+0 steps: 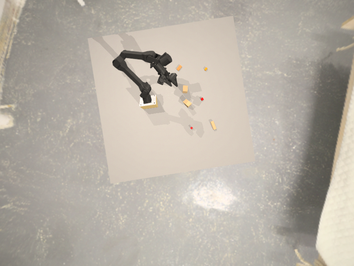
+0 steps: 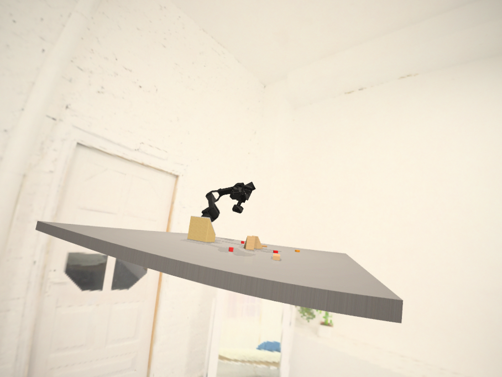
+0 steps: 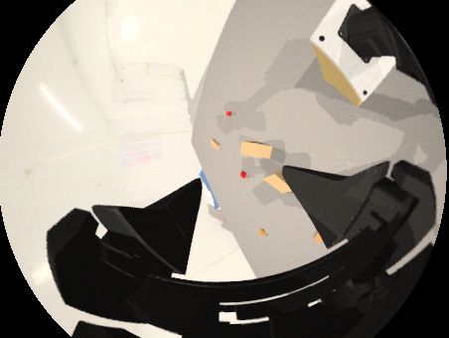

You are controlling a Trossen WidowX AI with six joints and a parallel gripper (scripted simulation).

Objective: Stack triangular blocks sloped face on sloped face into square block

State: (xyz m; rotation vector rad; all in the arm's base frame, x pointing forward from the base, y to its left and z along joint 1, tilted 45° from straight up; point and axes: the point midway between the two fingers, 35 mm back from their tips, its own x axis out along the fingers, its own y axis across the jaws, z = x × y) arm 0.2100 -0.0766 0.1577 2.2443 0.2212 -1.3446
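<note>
Right now my gripper tip is 9 cm short of the triangular block, 1 cm to the right of it and 21 cm above it. Round my gripper tip: orange cube (32 cm ahead, 16 cm to the left, 23 cm below); then long tan block (27 cm ahead, 34 cm to the right, 22 cm below).
</note>
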